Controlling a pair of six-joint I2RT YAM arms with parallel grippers.
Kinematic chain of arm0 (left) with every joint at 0, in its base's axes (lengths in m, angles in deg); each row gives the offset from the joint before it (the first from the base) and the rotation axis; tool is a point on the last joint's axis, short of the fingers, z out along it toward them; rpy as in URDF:
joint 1: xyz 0 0 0.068 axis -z
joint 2: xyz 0.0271 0.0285 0.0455 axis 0.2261 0.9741 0
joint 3: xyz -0.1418 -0.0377 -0.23 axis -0.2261 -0.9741 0
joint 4: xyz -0.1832 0.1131 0.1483 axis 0.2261 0.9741 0
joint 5: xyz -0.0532 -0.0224 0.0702 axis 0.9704 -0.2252 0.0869
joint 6: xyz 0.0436 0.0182 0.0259 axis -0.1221 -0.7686 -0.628
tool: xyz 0 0 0 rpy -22.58 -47.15 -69.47
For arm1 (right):
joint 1: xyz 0 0 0.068 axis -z
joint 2: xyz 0.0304 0.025 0.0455 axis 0.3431 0.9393 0
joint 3: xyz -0.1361 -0.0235 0.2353 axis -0.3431 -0.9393 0
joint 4: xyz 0.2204 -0.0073 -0.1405 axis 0.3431 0.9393 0
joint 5: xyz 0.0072 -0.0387 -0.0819 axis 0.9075 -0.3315 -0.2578
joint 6: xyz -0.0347 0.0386 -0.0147 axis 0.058 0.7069 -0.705
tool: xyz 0 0 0 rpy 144.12 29.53 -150.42
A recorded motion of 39 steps. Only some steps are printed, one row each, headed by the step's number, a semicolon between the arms.
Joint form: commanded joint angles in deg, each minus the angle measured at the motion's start. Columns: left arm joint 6, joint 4, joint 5, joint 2, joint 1, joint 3; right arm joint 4, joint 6, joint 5, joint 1, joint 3, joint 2.
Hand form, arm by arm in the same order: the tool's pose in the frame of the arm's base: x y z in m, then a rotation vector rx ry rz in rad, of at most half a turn. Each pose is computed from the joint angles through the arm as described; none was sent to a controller.
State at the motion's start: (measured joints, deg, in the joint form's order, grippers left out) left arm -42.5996 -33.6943 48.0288 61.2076 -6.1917 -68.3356; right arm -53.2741 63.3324 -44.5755 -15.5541 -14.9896 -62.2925
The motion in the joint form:
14: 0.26 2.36 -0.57 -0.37 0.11 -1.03; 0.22 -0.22 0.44 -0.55 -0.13 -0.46
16: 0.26 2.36 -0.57 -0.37 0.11 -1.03; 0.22 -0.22 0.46 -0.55 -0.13 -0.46
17: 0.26 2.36 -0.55 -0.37 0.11 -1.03; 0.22 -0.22 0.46 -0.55 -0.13 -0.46
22: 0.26 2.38 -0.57 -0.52 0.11 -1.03; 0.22 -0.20 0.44 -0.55 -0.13 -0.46
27: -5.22 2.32 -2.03 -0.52 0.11 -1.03; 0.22 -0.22 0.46 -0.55 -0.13 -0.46
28: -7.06 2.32 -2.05 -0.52 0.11 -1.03; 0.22 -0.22 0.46 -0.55 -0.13 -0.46
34: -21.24 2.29 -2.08 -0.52 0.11 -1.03; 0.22 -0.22 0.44 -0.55 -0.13 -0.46
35: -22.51 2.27 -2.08 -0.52 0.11 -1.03; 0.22 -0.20 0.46 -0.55 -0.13 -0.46
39: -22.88 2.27 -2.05 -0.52 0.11 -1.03; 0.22 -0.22 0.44 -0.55 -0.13 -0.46
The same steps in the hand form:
14: 0.1096 -0.0113 0.1673 -0.2565 1.6288 -0.3324; 0.1099 -0.0082 0.1667 0.0382 1.6454 -0.0967
16: 0.1096 -0.0113 0.1673 -0.2565 1.6288 -0.3324; 0.1099 -0.0082 0.1667 0.0379 1.6454 -0.0964
17: 0.1096 -0.0113 0.1673 -0.2562 1.6288 -0.3327; 0.1099 -0.0082 0.1667 0.0379 1.6454 -0.0964
22: 0.1095 -0.0113 0.1675 -0.2563 1.6265 -0.3328; 0.1099 -0.0082 0.1667 0.0385 1.6454 -0.0964
27: 0.1095 -0.0104 0.1676 -0.1971 1.6285 -0.2392; 0.1099 -0.0082 0.1667 0.0379 1.6454 -0.0964
28: 0.1095 -0.0104 0.1676 -0.1710 1.6303 -0.2144; 0.1099 -0.0082 0.1667 0.0379 1.6454 -0.0964
34: 0.1095 -0.0104 0.1677 0.0310 1.6342 -0.0244; 0.1099 -0.0082 0.1667 0.0382 1.6454 -0.0967
35: 0.1095 -0.0104 0.1677 0.0490 1.6334 -0.0074; 0.1099 -0.0082 0.1667 0.0382 1.6454 -0.0961
39: 0.1095 -0.0104 0.1677 0.0547 1.6332 -0.0029; 0.1099 -0.0082 0.1667 0.0382 1.6454 -0.0967

